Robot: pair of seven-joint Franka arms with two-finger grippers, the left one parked.
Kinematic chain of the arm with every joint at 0, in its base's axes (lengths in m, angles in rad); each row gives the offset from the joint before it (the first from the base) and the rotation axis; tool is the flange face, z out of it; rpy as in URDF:
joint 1: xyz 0 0 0.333 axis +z
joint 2: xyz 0 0 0 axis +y
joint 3: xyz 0 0 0.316 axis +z
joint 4: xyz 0.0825 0 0 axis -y
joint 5: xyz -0.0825 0 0.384 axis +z
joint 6: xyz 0 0 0 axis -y
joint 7: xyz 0.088 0 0 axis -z
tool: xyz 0 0 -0.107 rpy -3.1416 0 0
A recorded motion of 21 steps. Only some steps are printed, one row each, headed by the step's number.
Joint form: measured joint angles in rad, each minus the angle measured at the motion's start. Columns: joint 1, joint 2, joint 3, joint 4, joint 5, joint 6, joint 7.
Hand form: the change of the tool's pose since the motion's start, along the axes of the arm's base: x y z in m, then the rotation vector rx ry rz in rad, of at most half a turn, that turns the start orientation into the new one. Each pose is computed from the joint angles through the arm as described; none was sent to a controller.
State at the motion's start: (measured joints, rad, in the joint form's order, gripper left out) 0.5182 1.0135 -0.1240 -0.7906 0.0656 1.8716 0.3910
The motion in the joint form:
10: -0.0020 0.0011 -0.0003 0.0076 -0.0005 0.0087 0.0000
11: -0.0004 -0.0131 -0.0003 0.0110 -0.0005 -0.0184 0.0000
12: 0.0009 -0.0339 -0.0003 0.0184 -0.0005 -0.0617 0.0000
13: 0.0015 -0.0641 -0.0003 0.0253 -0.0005 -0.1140 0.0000
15: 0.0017 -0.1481 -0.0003 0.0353 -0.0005 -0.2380 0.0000
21: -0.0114 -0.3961 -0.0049 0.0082 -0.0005 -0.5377 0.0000
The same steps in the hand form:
10: 0.0021 -0.0005 0.0037 0.0058 -0.0140 -0.0009
11: -0.0006 -0.0003 0.0140 0.0028 -0.0049 -0.0001
12: -0.0047 -0.0008 0.0301 -0.0020 0.0096 0.0003
13: -0.0102 -0.0028 0.0524 -0.0062 0.0245 -0.0004
15: -0.0267 -0.0108 0.1113 -0.0126 0.0549 -0.0033
21: -0.0886 -0.0574 0.2554 -0.0274 0.1352 -0.0280

